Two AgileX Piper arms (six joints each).
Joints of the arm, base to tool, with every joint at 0 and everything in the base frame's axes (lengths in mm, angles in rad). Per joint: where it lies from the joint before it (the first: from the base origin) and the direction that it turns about. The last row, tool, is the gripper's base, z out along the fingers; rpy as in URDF.
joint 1: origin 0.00 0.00 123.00 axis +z
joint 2: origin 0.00 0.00 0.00 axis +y
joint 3: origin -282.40 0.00 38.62 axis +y
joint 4: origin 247.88 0.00 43.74 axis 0.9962 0 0.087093
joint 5: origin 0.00 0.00 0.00 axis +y
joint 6: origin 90.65 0.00 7.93 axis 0.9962 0 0.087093
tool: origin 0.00 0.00 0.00 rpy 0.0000 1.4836 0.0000
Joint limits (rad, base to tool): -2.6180..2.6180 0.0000..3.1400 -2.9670..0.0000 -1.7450..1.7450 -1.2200..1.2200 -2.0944..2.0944
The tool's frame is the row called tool.
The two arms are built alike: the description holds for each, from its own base.
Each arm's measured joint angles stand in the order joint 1, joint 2, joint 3, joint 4, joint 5, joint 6.
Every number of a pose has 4 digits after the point. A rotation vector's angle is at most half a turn.
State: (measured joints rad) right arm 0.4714 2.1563 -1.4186 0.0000 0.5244 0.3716; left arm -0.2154 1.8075 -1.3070 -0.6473 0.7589 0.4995
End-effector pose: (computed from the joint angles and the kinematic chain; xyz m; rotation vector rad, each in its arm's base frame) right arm 0.3886 0.1981 0.1187 -0.1382 2.7680 0.2274; left arm 0.3657 -0.1187 0.2356 0.4249 2.5811 -0.6380
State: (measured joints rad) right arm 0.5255 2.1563 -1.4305 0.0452 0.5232 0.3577; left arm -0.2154 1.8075 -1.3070 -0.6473 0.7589 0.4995
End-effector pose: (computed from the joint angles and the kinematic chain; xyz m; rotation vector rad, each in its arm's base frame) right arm 0.3787 0.2220 0.1218 -0.1846 2.7648 0.2840; left arm 0.3657 -0.1187 0.2356 0.4249 2.5811 -0.6380
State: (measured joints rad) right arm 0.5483 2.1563 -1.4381 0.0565 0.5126 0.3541; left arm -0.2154 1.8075 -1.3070 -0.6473 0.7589 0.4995
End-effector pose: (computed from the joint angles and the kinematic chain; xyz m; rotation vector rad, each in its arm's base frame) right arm 0.3754 0.2322 0.1241 -0.2079 2.7495 0.3084; left arm 0.3657 -0.1187 0.2356 0.4249 2.5811 -0.6380
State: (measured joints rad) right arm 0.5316 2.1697 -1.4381 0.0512 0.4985 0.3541; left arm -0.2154 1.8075 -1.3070 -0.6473 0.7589 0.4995
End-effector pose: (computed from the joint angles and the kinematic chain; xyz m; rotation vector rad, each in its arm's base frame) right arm 0.3804 0.2263 0.1187 -0.1897 2.7475 0.2990; left arm 0.3657 -0.1187 0.2356 0.4249 2.5811 -0.6380
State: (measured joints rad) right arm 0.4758 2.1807 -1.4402 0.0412 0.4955 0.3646; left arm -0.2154 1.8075 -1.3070 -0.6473 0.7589 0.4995
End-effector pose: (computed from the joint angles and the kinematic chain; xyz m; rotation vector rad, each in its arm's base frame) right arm 0.3931 0.2046 0.1144 -0.1090 2.7521 0.2750; left arm 0.3657 -0.1187 0.2356 0.4249 2.5811 -0.6380
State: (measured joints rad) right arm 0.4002 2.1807 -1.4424 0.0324 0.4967 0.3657; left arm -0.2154 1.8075 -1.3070 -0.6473 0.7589 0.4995
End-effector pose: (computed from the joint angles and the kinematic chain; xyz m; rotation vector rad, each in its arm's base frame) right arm 0.4080 0.1741 0.1149 -0.0128 2.7465 0.2478; left arm 0.3657 -0.1187 0.2356 0.4249 2.5811 -0.6380
